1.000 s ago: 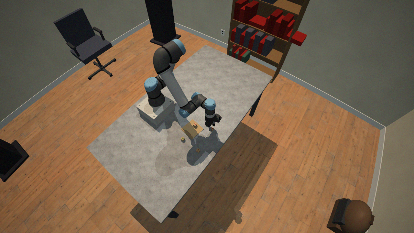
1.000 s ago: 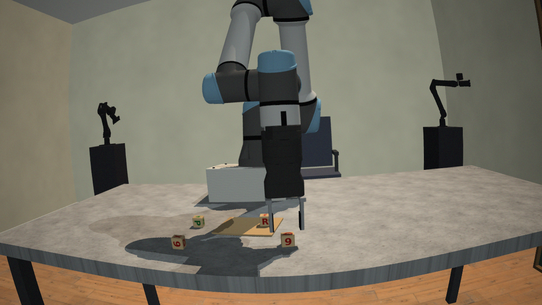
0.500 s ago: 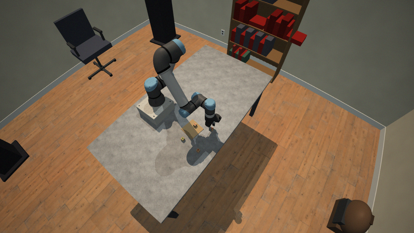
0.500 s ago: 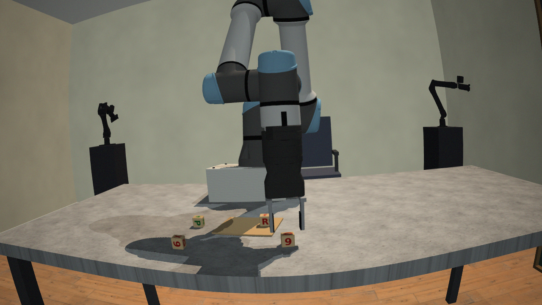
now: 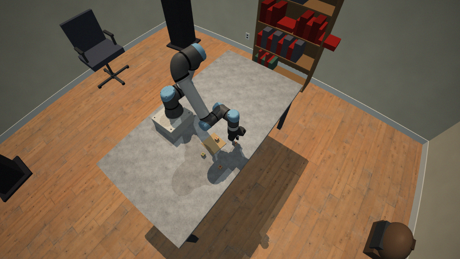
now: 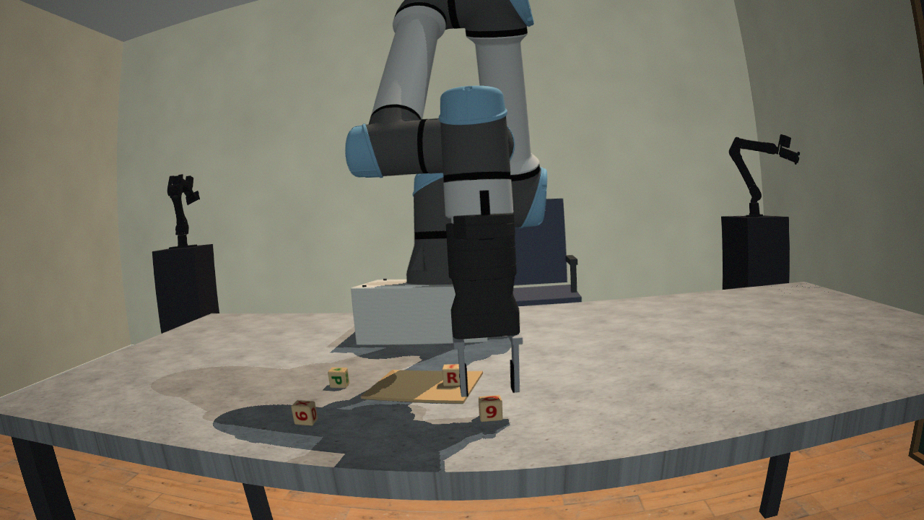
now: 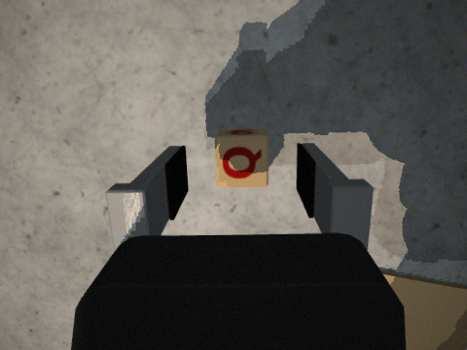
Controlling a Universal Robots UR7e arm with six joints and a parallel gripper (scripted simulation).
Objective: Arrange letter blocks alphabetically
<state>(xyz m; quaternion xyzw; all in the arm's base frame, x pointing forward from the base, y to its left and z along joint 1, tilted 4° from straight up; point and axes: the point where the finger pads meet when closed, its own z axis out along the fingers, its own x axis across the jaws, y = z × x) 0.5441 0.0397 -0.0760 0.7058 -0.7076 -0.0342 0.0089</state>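
My hand is 4 cm above the Q block. Round my hand: X block (22 cm to the right, 4 cm below); then tan mat (15 cm behind, 8 cm to the right, 5 cm below).
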